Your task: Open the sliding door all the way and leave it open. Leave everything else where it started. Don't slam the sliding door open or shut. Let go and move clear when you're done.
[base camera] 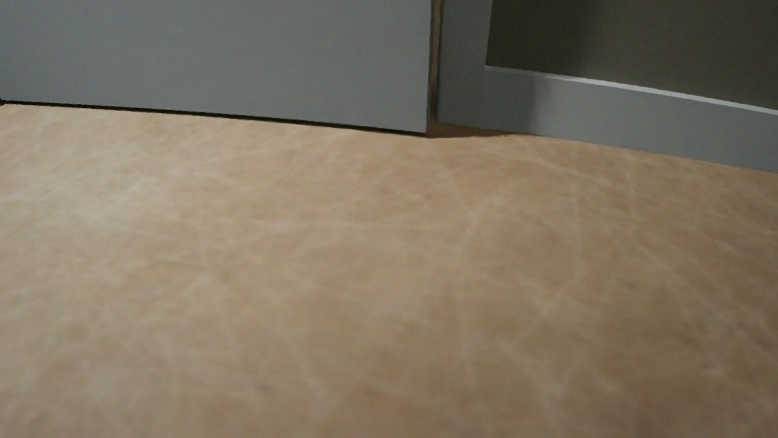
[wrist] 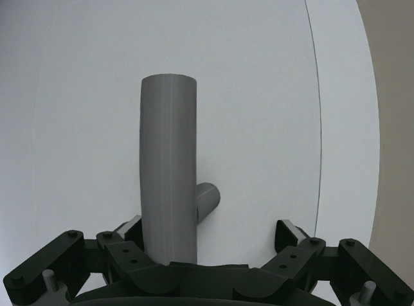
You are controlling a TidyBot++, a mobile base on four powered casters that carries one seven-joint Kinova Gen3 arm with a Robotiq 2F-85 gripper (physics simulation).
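Places are measured from the arm's base along level axes (x ahead, y left, z up), in millimetres.
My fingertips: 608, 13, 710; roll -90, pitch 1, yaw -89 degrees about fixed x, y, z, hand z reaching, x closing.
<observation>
Behind a point stands the place of what it marks, as x, y, z.
The sliding door (base camera: 217, 59) {672, 223, -298} (wrist: 90, 100) is a flat pale grey panel. In the base view its right lower edge stands beside the door frame (base camera: 462, 87) {636, -106, -337} with a narrow gap between them. In the wrist view a thin dark line parts it from the frame's pale strip (wrist: 350, 125). The handle is a thick grey upright bar (wrist: 168, 165) on a short round post (wrist: 208, 200). My gripper (wrist: 211, 233) is open. The bar stands between its fingers, much nearer the left finger, and overlaps that fingertip's edge in view. The bar's lower end is hidden behind the gripper body.
A tan floor (base camera: 381, 272) {380, 5, -396} spreads in front of the door. A grey baseboard (base camera: 653, 122) {575, -359, -349} runs to the right of the door below a dark wall (base camera: 653, 43) {595, -331, -248}. In the wrist view a beige wall (wrist: 397, 150) stands at the far right, beyond the frame strip.
</observation>
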